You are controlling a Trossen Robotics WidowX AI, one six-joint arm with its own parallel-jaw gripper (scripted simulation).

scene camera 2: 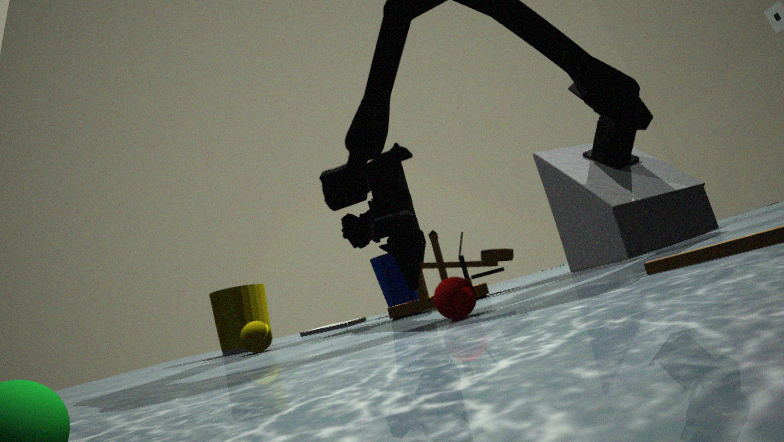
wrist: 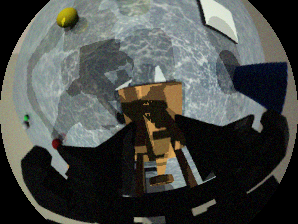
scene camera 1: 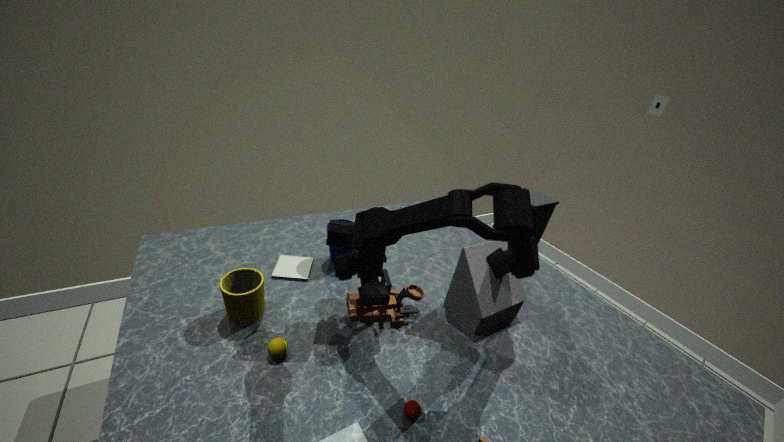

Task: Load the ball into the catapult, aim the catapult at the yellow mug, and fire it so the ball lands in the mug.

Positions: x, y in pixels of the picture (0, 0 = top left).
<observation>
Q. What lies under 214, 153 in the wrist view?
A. My gripper.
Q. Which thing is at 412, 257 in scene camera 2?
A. My gripper.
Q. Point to a wooden catapult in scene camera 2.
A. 425, 302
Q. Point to a flat white tile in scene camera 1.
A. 289, 267
</observation>
